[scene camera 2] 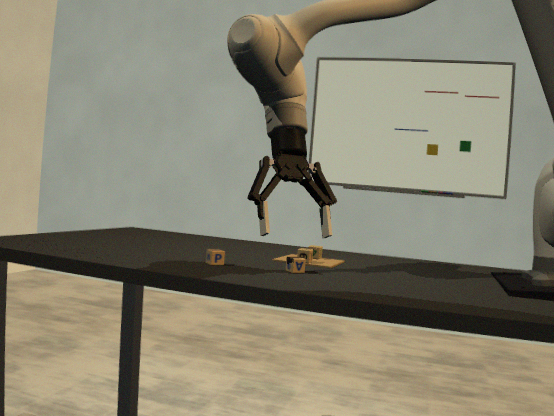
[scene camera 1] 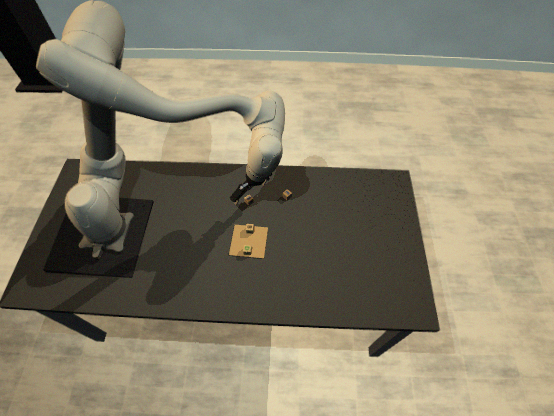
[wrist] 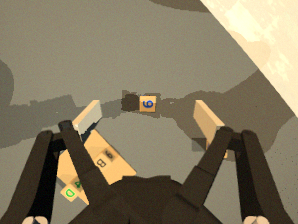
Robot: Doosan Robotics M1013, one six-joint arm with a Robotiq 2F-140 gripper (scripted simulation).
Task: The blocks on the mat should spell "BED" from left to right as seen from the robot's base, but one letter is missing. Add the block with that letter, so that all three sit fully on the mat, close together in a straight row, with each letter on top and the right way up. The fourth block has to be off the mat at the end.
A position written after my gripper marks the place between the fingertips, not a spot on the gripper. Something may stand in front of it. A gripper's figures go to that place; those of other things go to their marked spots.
Scene:
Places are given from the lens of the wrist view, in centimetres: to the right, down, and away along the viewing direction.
my gripper [wrist: 147, 108]: 0, 0, 19
tan mat [wrist: 96, 143]: -11, 7, 27

